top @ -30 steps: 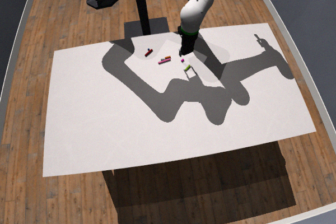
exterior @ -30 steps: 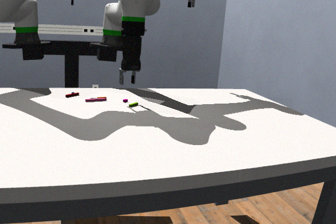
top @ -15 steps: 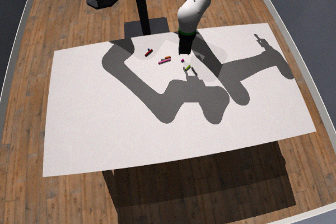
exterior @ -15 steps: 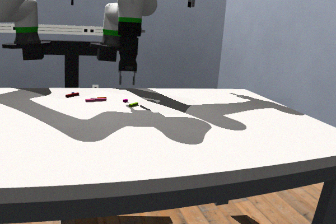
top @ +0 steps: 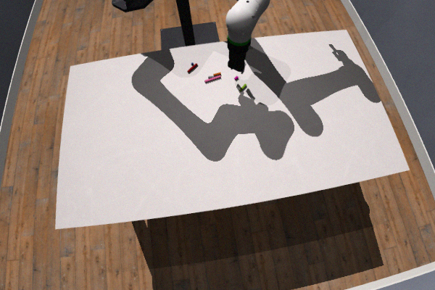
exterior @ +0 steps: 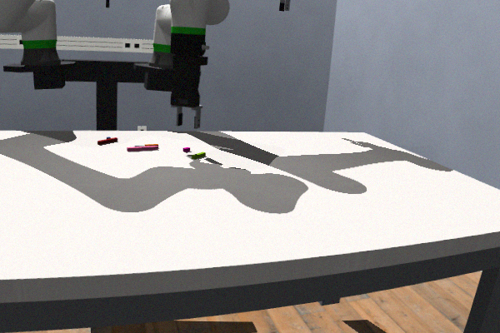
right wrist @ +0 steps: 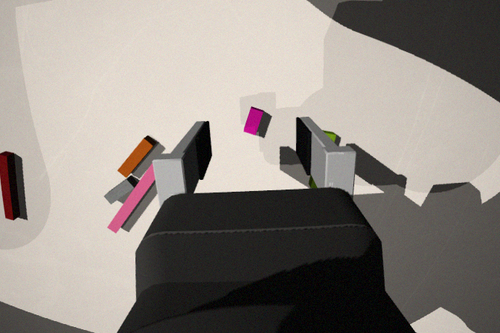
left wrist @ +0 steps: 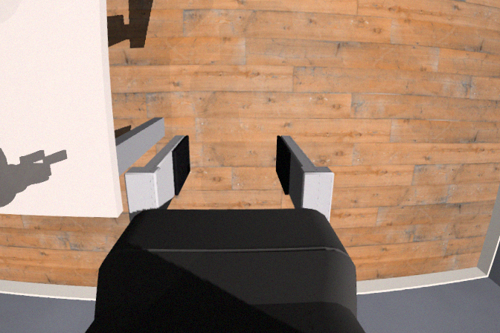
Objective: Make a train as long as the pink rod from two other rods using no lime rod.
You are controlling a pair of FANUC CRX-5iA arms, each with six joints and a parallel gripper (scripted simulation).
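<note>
My right gripper is now 8 cm above the magenta rod. The rest, counted from my right hand: pink rod: 1 cm behind, 13 cm to the right, 8 cm below; then orange rod: 4 cm behind, 10 cm to the right, 8 cm below; then lime rod: 7 cm ahead, 2 cm to the left, 8 cm below.
</note>
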